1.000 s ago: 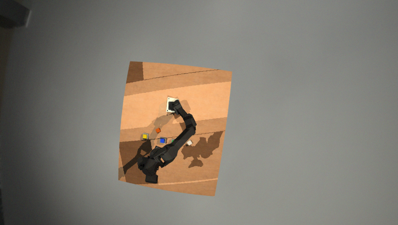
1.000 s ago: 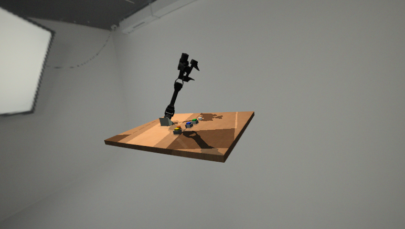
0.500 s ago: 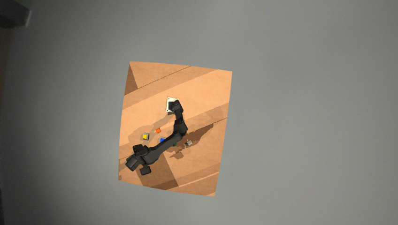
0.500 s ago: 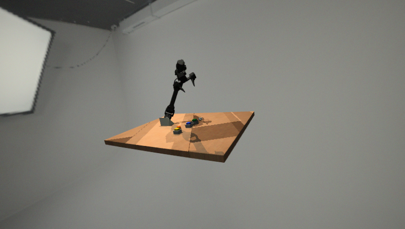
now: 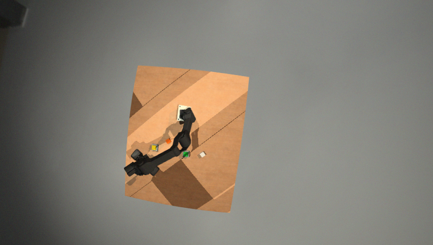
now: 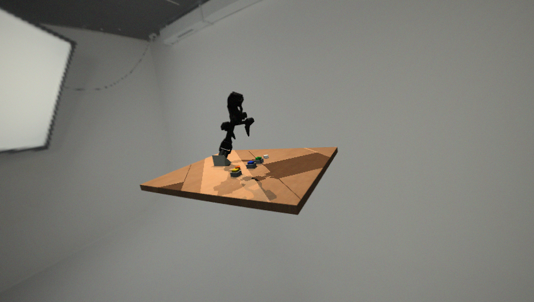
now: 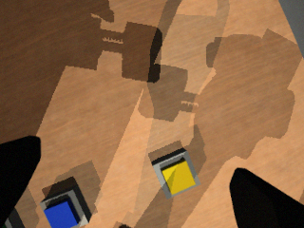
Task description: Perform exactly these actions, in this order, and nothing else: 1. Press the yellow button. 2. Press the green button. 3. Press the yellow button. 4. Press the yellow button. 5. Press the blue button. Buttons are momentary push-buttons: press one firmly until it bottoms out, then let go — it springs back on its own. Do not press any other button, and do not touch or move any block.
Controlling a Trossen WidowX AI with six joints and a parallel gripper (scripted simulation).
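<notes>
Now: gripper tip 70 mm past the yellow button, 20 mm to the left of it and 190 mm above it. Round my gripper tip: green button: 40 mm behind, 230 mm to the left, 190 mm below; then orange block: 130 mm behind, 90 mm to the left, 210 mm below; then blue button: 50 mm behind, 130 mm to the left, 190 mm below.
</notes>
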